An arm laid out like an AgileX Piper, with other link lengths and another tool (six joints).
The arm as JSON. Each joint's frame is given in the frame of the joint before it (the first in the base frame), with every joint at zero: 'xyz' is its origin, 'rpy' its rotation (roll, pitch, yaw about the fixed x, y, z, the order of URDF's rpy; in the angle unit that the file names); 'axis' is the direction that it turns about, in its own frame. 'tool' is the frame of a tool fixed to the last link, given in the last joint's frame.
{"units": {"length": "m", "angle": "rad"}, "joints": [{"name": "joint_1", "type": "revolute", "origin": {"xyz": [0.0, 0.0, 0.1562], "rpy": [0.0, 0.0, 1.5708]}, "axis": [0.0, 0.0, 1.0]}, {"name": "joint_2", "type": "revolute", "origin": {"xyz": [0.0, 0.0, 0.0], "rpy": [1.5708, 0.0, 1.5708]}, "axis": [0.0, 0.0, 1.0]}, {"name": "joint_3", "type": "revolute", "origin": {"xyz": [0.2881, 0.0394, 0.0], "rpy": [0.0, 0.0, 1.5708]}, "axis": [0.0, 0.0, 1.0]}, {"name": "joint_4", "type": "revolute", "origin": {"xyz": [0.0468, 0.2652, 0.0], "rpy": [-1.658, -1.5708, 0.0]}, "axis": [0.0, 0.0, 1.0]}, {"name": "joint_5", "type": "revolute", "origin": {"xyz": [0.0, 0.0, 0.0], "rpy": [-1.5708, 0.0, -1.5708]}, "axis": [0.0, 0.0, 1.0]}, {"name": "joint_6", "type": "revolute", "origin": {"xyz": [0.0, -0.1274, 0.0], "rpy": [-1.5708, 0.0, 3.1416]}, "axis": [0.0, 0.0, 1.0]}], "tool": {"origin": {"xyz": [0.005, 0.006, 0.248], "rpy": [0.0, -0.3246, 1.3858]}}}
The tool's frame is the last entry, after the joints.
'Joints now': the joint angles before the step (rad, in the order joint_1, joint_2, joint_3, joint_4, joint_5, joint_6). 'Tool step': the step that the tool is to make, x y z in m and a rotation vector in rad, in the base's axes. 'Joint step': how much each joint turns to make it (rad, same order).
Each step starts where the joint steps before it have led.
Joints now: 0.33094, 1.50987, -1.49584, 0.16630, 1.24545, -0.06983
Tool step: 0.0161, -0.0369, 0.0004, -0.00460, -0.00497, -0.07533
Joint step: -0.09264, -0.00027, -0.00041, 0.00152, 0.00018, -0.01890
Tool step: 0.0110, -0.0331, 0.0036, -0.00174, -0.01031, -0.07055
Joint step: -0.07912, -0.00859, 0.00053, -0.00003, -0.00020, -0.00949
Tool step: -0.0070, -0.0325, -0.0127, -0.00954, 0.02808, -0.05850
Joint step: -0.07320, -0.01888, 0.05039, 0.00010, 0.00007, -0.01611
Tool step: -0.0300, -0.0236, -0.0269, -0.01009, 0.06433, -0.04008
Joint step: -0.05215, -0.04437, 0.11301, -0.00176, -0.00176, -0.01332
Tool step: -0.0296, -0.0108, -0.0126, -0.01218, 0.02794, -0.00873
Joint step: -0.01933, -0.07144, 0.10154, -0.00832, -0.00020, -0.01096
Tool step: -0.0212, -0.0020, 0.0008, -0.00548, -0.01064, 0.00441
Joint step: -0.00080, -0.08530, 0.07541, -0.00415, 0.00011, -0.00528
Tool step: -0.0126, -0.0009, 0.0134, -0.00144, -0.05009, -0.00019
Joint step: 0.00023, -0.10274, 0.05243, -0.00229, 0.00018, 0.00051
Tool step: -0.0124, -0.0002, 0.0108, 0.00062, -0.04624, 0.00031
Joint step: -0.00037, -0.09660, 0.04856, 0.00014, 0.00188, -0.00042
